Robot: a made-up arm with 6 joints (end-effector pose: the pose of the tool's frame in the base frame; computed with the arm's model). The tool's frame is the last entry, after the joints. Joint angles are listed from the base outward.
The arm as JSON. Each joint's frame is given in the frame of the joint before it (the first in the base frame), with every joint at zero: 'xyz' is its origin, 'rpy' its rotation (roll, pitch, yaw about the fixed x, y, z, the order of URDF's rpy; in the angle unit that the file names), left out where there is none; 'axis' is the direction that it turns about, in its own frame. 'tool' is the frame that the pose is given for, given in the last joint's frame.
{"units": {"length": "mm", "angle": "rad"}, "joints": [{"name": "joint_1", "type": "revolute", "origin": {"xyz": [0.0, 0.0, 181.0]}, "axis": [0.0, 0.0, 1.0]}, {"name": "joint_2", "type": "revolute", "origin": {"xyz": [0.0, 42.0, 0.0], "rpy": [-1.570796, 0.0, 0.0]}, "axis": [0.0, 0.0, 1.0]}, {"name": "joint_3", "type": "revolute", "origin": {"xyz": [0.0, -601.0, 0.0]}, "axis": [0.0, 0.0, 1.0]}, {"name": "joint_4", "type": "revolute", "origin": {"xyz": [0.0, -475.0, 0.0], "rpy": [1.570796, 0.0, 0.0]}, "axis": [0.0, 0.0, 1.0]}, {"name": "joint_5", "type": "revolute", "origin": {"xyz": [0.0, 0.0, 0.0], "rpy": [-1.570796, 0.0, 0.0]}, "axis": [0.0, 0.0, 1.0]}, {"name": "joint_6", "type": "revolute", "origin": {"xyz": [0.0, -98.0, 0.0], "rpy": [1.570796, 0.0, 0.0]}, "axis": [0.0, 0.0, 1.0]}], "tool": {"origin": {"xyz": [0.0, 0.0, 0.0]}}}
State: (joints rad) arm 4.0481 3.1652 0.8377 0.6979 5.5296 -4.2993
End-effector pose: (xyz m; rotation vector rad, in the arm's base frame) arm 0.2429 0.3119 -0.8148 -2.0451 2.0454 0.7136
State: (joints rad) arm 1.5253 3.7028 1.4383 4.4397 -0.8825 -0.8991
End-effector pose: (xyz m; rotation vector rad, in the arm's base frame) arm -0.1512 -0.7940 -0.0859 1.2228 -0.1974 -1.5467
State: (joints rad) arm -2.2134 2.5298 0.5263 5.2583 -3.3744 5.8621
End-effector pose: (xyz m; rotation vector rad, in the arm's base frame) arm -0.2011 -0.3065 -0.6903 -0.1909 -0.2560 -1.5890
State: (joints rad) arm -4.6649 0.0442 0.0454 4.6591 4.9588 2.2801
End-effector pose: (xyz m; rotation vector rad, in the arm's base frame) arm -0.1404 0.0697 1.2779 -1.5227 -0.5918 1.9197
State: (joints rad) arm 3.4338 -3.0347 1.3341 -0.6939 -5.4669 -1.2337
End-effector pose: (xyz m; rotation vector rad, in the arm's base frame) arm 0.5819 0.1789 -0.4323 0.1641 1.2498 1.7336
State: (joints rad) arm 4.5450 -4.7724 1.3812 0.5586 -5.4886 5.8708
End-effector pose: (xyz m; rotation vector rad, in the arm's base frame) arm -0.0348 -0.6805 -0.3244 -2.3785 -1.8281 -0.9191
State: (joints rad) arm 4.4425 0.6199 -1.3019 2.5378 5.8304 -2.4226
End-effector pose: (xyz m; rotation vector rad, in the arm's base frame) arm 0.0113 -0.0255 1.1296 -0.1324 -0.4156 -1.6158
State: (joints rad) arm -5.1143 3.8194 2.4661 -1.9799 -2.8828 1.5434
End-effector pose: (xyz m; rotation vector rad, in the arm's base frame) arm -0.2030 -0.3114 0.0931 -2.6769 -1.1112 0.1374
